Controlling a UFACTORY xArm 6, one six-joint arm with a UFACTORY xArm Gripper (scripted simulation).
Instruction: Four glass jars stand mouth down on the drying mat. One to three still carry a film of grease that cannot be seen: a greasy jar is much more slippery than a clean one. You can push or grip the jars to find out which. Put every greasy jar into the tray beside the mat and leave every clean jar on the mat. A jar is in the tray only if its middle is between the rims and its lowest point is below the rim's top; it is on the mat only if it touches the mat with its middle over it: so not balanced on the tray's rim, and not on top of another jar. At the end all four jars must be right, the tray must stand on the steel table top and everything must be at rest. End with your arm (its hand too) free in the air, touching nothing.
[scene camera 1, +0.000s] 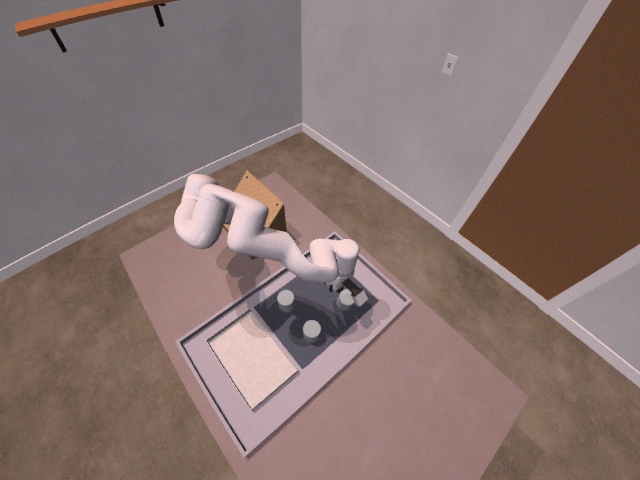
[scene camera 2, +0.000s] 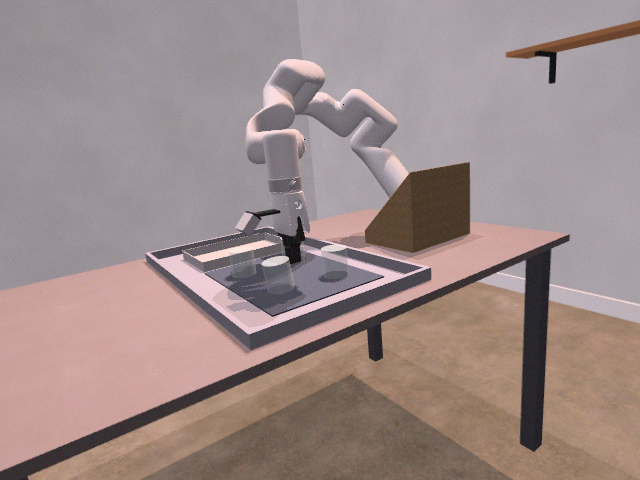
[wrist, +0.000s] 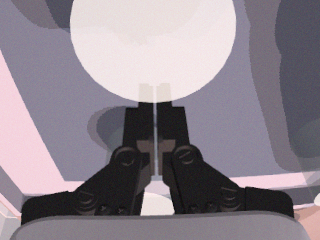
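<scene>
My gripper is here (scene camera 2: 294, 262), and the wrist view has the gripper as well (wrist: 154, 103). A jar (scene camera 2: 277, 271) is in the scene, and I see another jar (scene camera 2: 334, 257), with a further jar (scene camera 2: 242, 260) besides. There is also a pale tray (scene camera 1: 256, 365); in the wrist view the tray is out of frame.
</scene>
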